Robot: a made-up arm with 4 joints. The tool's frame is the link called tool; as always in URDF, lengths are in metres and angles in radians. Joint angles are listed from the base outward. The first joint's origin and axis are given. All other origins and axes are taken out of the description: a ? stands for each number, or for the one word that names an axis. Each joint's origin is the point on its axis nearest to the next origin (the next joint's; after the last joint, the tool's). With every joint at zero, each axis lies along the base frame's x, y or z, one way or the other. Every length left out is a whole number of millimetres.
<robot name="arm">
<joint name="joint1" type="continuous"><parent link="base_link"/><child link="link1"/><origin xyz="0.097 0 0.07" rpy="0 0 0"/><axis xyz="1 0 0"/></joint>
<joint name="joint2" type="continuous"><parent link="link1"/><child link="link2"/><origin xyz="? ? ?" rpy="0 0 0"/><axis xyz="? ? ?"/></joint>
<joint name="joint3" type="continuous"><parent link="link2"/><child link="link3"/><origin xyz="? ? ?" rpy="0 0 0"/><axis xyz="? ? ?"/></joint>
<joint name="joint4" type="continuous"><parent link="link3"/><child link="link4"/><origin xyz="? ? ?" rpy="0 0 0"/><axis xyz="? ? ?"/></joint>
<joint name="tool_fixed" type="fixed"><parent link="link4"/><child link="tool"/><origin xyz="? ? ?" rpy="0 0 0"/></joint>
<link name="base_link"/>
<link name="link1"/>
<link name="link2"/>
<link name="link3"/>
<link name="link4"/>
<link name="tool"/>
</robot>
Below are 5 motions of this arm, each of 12 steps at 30 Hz.
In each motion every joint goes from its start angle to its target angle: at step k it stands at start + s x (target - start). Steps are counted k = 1, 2, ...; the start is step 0. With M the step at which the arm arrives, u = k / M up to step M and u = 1 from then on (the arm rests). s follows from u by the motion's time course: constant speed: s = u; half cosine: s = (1 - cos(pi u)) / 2; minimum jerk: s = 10 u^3 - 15 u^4 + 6 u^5.
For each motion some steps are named. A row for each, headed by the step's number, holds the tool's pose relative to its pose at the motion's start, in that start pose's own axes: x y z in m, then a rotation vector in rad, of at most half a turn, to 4 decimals.
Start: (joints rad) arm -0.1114 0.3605 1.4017 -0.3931
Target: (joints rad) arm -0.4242 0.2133 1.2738 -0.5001
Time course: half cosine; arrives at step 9
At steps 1, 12:
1: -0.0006 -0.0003 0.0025 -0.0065 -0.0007 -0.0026
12: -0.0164 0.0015 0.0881 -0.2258 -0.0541 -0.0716

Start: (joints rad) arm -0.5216 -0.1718 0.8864 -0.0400
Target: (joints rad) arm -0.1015 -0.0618 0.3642 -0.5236
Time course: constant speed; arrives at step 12
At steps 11, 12:
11: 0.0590 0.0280 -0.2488 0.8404 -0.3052 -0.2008
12: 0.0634 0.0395 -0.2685 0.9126 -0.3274 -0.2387

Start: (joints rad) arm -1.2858 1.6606 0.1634 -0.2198
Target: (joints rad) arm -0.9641 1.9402 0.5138 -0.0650
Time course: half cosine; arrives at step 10
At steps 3, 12:
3: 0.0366 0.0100 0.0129 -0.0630 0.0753 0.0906
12: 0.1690 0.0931 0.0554 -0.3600 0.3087 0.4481

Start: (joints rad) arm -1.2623 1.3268 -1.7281 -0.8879
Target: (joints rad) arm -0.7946 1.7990 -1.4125 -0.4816
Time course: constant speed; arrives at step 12
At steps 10, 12:
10: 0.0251 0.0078 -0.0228 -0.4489 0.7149 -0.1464
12: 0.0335 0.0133 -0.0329 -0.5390 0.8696 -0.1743

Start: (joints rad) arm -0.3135 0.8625 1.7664 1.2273
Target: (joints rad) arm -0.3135 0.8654 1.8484 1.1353
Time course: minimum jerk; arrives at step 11
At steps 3, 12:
3: -0.0005 0.0024 0.0000 -0.0040 -0.0119 -0.0098
12: -0.0031 0.0186 -0.0002 -0.0338 -0.0926 -0.0748

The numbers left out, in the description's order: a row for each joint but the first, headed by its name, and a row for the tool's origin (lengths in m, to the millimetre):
joint2: xyz 0 -0.119 -0.073, axis 0 1 0
joint3: xyz -0.015 0 0.187, axis -1 0 0
joint4: xyz 0 -0.191 0.207, axis 0 1 0
tool: xyz -0.071 0 -0.112

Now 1 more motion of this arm.
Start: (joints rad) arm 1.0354 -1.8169 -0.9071 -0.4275
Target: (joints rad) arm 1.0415 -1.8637 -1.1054 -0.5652
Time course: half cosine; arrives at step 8
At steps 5, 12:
5: -0.0032 -0.0084 -0.0299 0.1322 -0.1166 -0.0404
12: -0.0040 -0.0108 -0.0433 0.1905 -0.1673 -0.0617

